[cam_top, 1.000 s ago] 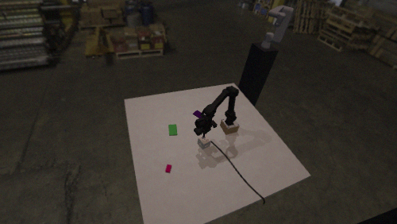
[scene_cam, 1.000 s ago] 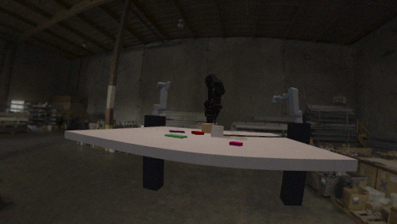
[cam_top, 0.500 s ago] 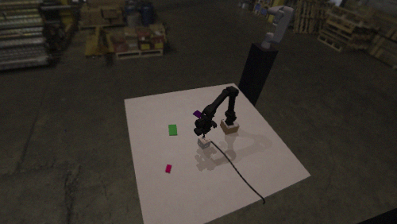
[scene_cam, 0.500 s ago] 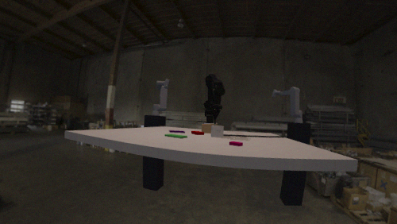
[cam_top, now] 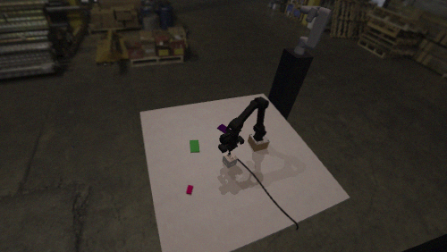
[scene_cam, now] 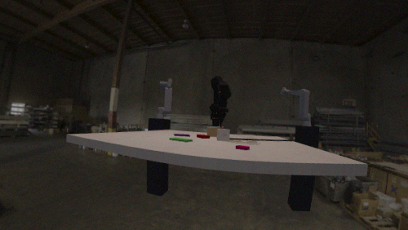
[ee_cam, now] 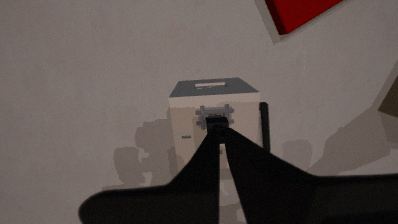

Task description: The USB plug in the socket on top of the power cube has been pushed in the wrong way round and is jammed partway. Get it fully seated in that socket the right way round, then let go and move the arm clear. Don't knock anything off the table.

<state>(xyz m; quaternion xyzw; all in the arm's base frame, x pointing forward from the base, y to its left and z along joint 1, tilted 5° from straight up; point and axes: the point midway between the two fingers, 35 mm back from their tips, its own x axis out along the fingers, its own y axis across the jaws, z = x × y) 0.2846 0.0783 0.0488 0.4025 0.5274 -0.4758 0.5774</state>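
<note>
Now: gripper tip 20 mm above the USB plug. Also, from my gripper tip: green block (200 mm ahead, 200 mm to the right, 110 mm below); then red block (80 mm behind, 130 mm to the right, 100 mm below); then socket (40 mm below).
</note>
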